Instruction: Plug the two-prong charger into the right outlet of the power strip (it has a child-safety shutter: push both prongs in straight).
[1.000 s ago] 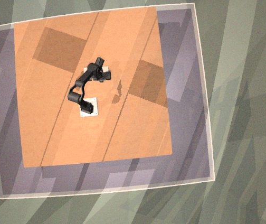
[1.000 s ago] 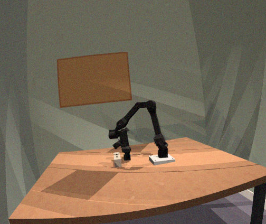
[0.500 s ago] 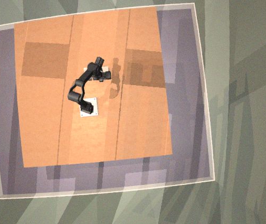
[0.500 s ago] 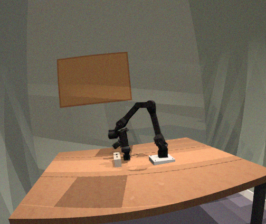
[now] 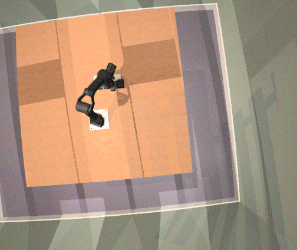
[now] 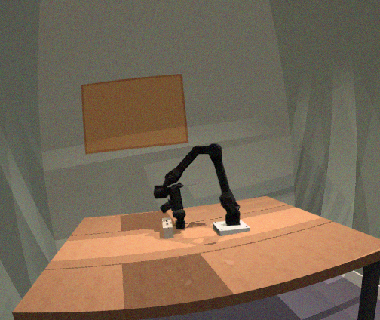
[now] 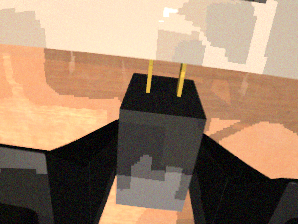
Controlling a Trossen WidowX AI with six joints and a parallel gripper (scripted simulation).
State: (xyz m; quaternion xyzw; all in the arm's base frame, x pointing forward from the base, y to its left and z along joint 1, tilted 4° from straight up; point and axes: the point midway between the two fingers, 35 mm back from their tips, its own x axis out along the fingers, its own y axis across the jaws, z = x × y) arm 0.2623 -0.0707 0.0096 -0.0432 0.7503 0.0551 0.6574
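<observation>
The charger lies 20 mm ahead of my gripper tip and 10 mm above it.
</observation>
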